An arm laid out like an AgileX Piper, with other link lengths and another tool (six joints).
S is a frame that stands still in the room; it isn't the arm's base.
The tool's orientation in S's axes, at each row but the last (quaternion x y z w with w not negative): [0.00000 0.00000 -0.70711 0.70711]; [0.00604 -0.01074 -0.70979 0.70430]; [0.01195 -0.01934 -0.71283 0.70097]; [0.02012 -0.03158 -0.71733 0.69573]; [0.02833 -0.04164 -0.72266 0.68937]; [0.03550 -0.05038 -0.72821 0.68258]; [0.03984 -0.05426 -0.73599 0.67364]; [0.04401 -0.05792 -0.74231 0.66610]
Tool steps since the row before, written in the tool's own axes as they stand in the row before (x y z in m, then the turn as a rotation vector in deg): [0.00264 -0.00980 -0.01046 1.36 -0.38 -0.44]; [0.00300 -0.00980 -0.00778 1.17 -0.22 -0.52]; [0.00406 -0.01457 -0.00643 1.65 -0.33 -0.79]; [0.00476 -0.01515 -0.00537 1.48 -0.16 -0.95]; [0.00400 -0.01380 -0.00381 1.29 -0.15 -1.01]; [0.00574 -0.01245 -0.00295 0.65 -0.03 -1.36]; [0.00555 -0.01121 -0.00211 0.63 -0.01 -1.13]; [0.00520 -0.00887 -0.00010 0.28 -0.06 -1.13]
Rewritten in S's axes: [-0.00980 -0.00264 -0.01046 -0.38 -1.36 -0.44]; [-0.00964 -0.00298 -0.00799 -0.22 -1.17 -0.52]; [-0.01434 -0.00389 -0.00703 -0.32 -1.65 -0.79]; [-0.01486 -0.00440 -0.00639 -0.14 -1.49 -0.94]; [-0.01353 -0.00344 -0.00509 -0.11 -1.30 -1.00]; [-0.01235 -0.00501 -0.00435 0.09 -0.68 -1.34]; [-0.01128 -0.00461 -0.00351 0.08 -0.66 -1.11]; [-0.00928 -0.00423 -0.00132 0.07 -0.30 -1.12]
